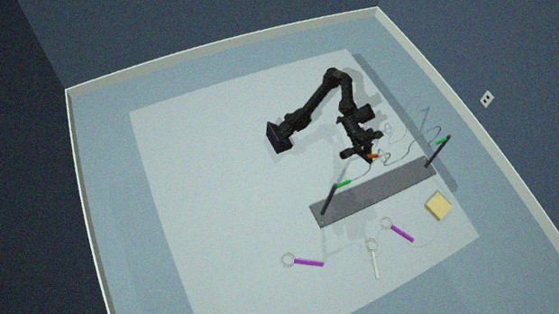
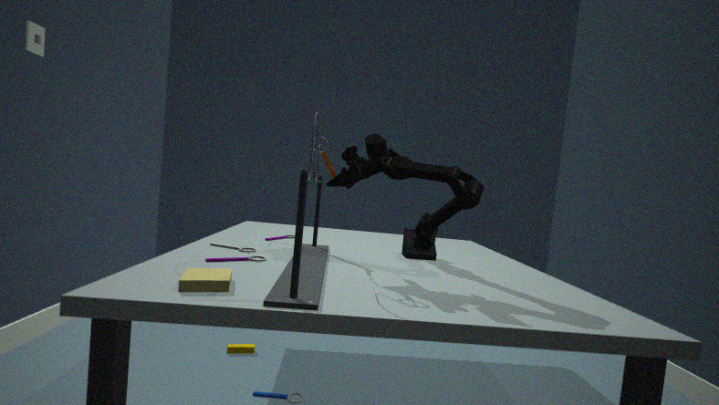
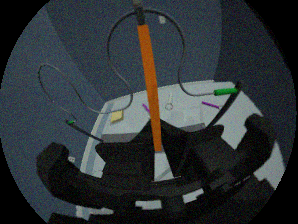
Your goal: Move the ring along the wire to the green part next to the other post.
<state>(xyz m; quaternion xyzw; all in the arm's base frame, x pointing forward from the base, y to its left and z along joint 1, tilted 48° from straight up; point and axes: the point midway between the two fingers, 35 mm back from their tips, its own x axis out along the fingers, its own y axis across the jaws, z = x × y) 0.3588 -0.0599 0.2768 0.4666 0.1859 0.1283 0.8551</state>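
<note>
Right now the orange-handled ring is 10 mm ahead of my gripper tip, 10 mm to the right of it and 90 mm above it. From my gripper tip the other things lie so: yellow block: 290 mm ahead, 360 mm to the right, 740 mm below; then blue-handled ring: 80 mm ahead, 50 mm to the right, 750 mm below; then white-handled ring: 290 mm ahead, 100 mm to the right, 250 mm below.
</note>
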